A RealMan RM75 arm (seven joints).
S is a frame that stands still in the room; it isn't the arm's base.
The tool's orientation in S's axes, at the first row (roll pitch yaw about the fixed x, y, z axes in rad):
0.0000 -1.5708 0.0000
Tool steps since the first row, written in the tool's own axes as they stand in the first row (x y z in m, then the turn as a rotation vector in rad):
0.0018 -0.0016 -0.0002 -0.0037 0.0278 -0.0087
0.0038 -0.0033 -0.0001 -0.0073 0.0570 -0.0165
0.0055 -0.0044 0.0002 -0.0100 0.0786 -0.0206
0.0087 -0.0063 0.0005 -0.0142 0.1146 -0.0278
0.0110 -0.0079 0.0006 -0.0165 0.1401 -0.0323
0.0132 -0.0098 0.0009 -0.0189 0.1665 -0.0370
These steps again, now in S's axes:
0.0002 -0.0016 0.0018 0.0087 0.0278 -0.0037
0.0001 -0.0033 0.0038 0.0165 0.0570 -0.0073
-0.0002 -0.0044 0.0055 0.0206 0.0786 -0.0100
-0.0005 -0.0063 0.0087 0.0278 0.1146 -0.0142
-0.0006 -0.0079 0.0110 0.0323 0.1401 -0.0165
-0.0009 -0.0098 0.0132 0.0370 0.1665 -0.0189

